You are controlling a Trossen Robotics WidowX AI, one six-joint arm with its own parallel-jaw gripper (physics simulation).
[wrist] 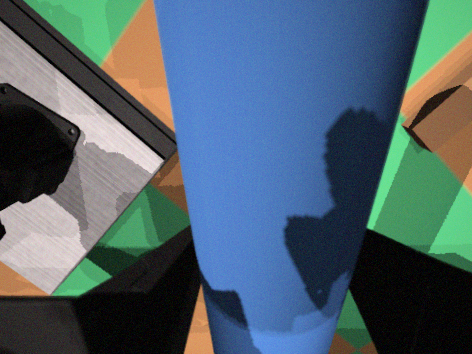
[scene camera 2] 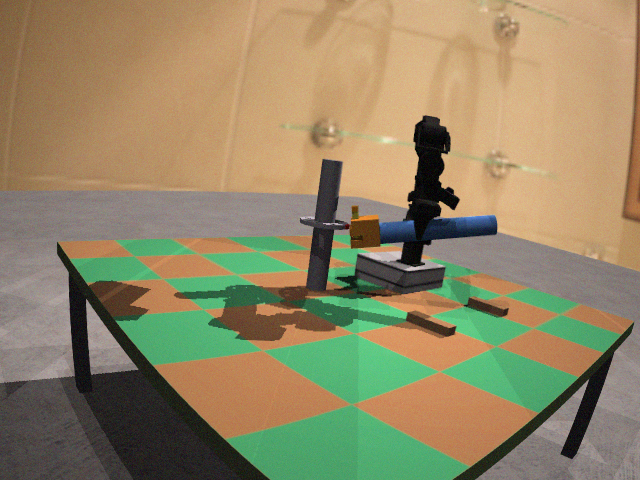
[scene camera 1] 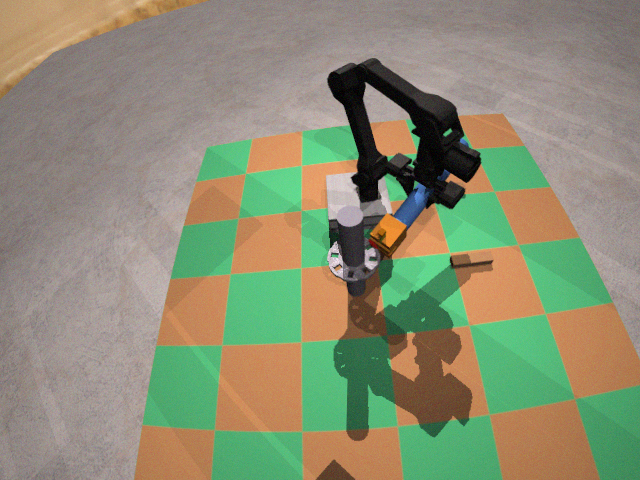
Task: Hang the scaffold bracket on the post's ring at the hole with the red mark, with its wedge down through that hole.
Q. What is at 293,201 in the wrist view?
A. A scaffold bracket.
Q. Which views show the scaffold bracket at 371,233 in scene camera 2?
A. The wrist view, scene camera 2 and scene camera 1: all of them.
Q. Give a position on a dark bar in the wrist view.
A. At 433,124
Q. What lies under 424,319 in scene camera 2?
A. A dark bar.
